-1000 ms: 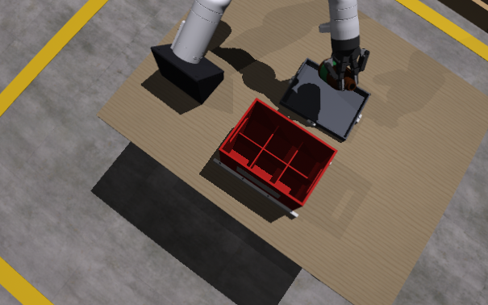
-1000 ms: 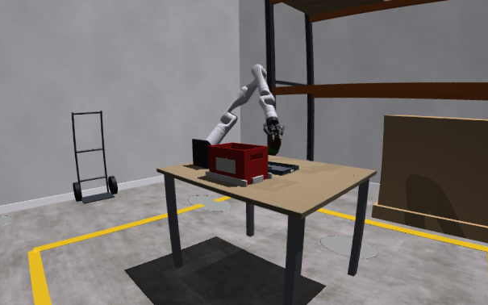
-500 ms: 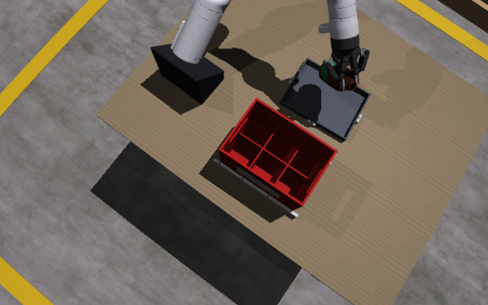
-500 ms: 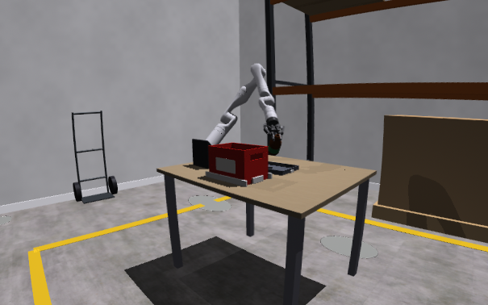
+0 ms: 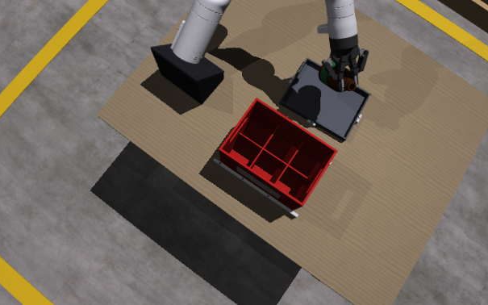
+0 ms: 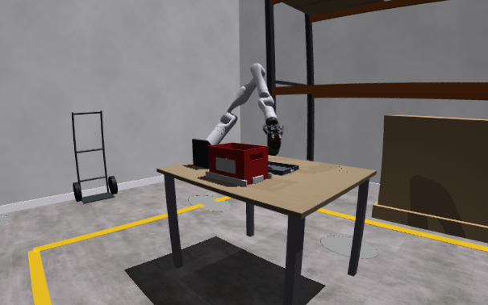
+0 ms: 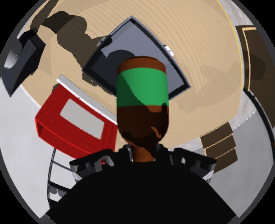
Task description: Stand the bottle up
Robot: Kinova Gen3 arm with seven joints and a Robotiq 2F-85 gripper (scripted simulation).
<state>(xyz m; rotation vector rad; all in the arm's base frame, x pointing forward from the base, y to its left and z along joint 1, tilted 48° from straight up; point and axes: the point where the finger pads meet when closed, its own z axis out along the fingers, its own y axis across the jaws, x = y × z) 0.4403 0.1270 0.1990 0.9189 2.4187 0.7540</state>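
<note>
Right now the bottle is 4 cm below my hand, 3 cm behind it and 2 cm to the left of it. From my hand the other things lie so: tray: 19 cm below, 3 cm behind, 1 cm to the left; then red crate: 28 cm to the right, 12 cm below, 1 cm behind.
</note>
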